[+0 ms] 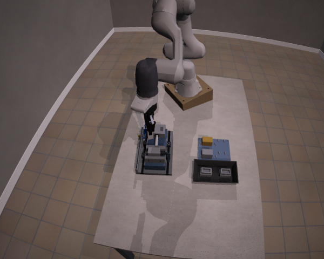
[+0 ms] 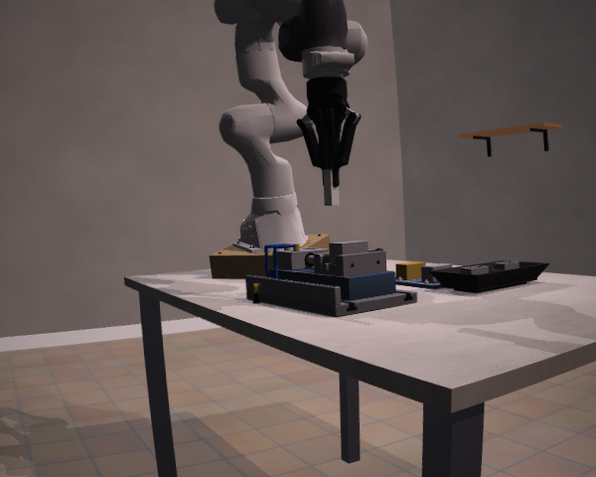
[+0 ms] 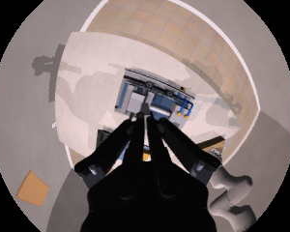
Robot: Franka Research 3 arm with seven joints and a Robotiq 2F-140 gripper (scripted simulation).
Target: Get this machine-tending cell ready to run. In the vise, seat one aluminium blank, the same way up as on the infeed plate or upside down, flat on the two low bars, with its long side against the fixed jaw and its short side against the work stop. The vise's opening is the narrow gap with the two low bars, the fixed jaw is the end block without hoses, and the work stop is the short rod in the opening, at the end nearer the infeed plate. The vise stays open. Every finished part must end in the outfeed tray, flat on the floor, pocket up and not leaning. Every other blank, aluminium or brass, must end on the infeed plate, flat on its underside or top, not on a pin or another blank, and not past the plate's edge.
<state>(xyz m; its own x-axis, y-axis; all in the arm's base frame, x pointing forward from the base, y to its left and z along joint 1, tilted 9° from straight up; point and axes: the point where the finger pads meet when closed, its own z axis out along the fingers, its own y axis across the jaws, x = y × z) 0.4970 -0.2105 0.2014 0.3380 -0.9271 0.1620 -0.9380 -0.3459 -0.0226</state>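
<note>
Right now the dark rail is 50 mm behind my hand, 70 mm to the right of it and 180 mm below it. The rest, counted from my hand: brass blank: 100 mm behind, 310 mm to the left, 190 mm below.
</note>
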